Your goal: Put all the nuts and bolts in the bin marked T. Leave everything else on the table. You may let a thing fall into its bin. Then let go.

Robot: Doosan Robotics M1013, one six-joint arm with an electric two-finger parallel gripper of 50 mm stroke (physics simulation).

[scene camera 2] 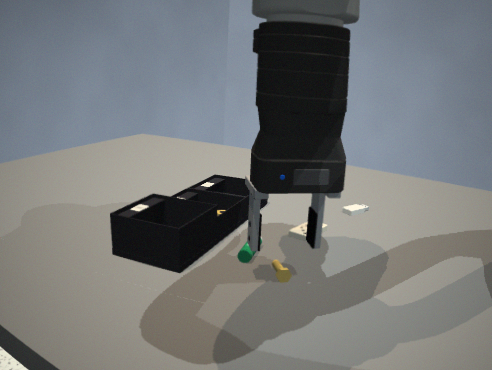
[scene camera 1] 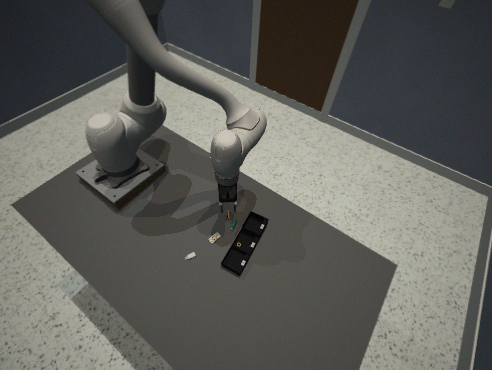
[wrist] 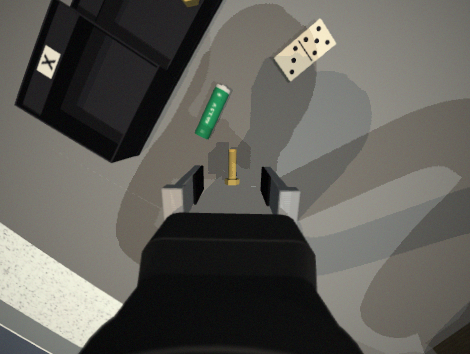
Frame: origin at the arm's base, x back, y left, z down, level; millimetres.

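Where they show: gripper, fingertip midpoint: [scene camera 2: 283,245] [scene camera 1: 228,210] [wrist: 232,178]; arm's base, link origin: [scene camera 1: 123,168].
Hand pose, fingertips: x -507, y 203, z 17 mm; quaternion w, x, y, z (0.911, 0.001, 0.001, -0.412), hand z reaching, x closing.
Observation:
Things, the pixels of their top centre, and the offset from my fingertips.
- brass bolt, top centre: [scene camera 2: 280,262] [wrist: 232,168] [scene camera 1: 228,213] dz +19, dx -4, dy -3 mm
- brass nut, top centre: [scene camera 1: 238,244] dz +17, dx -138, dy -71 mm
- middle bin, top centre: [scene camera 2: 201,189] [scene camera 1: 246,239] dz -13, dx -151, dy -45 mm
- green battery, top centre: [wrist: 211,111] [scene camera 2: 250,241] [scene camera 1: 233,224] dz +19, dx -56, dy -23 mm
- domino, top centre: [wrist: 305,50] [scene camera 2: 308,227] [scene camera 1: 214,237] dz +26, dx -42, dy -120 mm
- white USB stick, top centre: [scene camera 2: 356,206] [scene camera 1: 190,256] dz +25, dx -33, dy -240 mm
My gripper [scene camera 1: 228,210] [scene camera 2: 285,245] [wrist: 232,178] is open and empty, fingers pointing down, low above the table. A brass bolt [scene camera 1: 228,214] [scene camera 2: 281,272] [wrist: 232,165] lies on its side on the table; in the wrist view it shows in line with the gap between the fingers, head nearest the gripper. A brass nut [scene camera 1: 239,244] [scene camera 2: 221,213] [wrist: 190,2] is in the middle bin [scene camera 1: 244,242] [scene camera 2: 227,225] [wrist: 145,30] of the black three-bin row, the one marked T. Its letter is not readable now.
A green battery [scene camera 1: 233,224] [scene camera 2: 246,252] [wrist: 212,111] lies between the bolt and the bins, close to one finger. A domino [scene camera 1: 214,237] [scene camera 2: 302,230] [wrist: 305,50] and a white USB stick [scene camera 1: 190,256] [scene camera 2: 355,209] lie farther off. The end bin [wrist: 117,85] marked X is nearest the gripper.

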